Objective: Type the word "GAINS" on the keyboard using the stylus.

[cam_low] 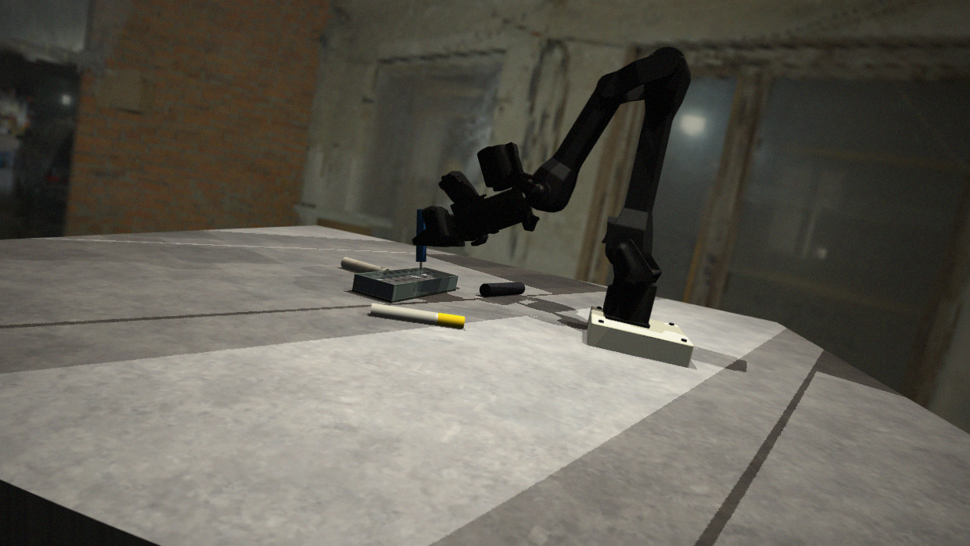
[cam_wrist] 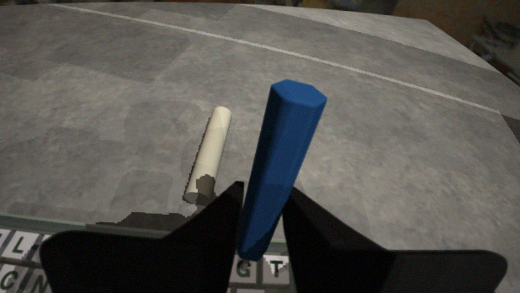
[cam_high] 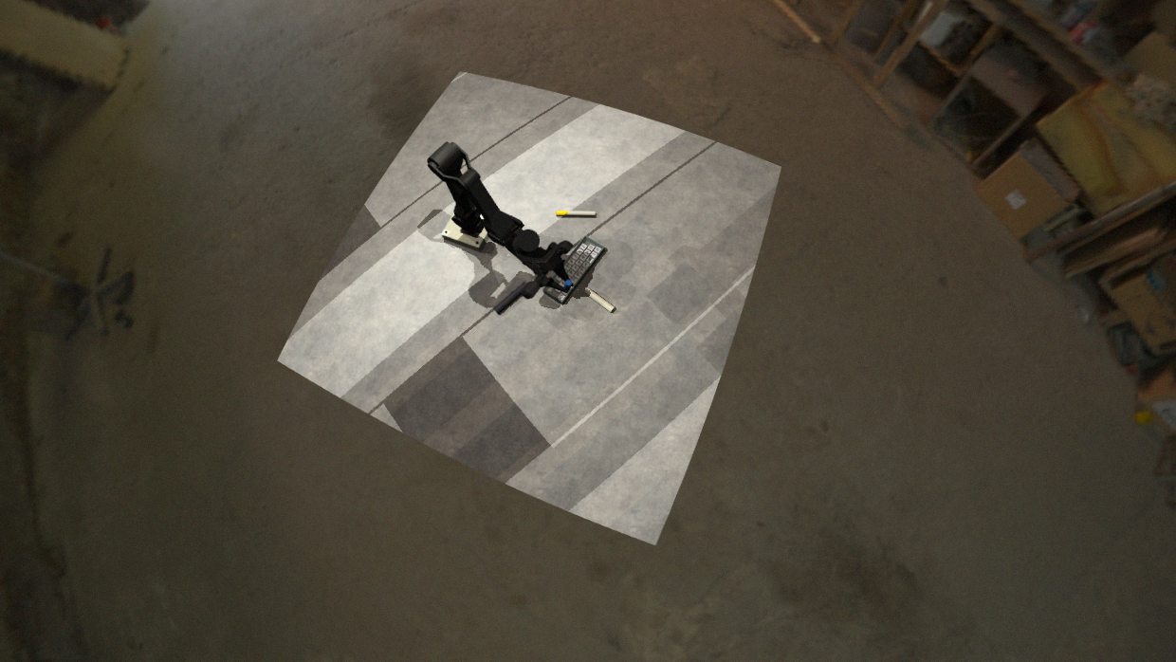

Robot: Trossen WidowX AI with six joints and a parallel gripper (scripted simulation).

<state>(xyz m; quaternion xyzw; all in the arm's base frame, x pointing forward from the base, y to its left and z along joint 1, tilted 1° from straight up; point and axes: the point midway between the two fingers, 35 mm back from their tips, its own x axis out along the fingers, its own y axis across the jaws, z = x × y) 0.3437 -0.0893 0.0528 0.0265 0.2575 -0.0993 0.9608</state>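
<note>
Now: gripper tip 10 mm past the blue stylus and 20 mm above it. Round my gripper tip: stylus tip: 20 mm behind, 10 mm to the left, 50 mm below; then black cylinder: 160 mm behind, 70 mm to the right, 60 mm below; then cream cylinder: 80 mm ahead, 20 mm to the left, 60 mm below.
</note>
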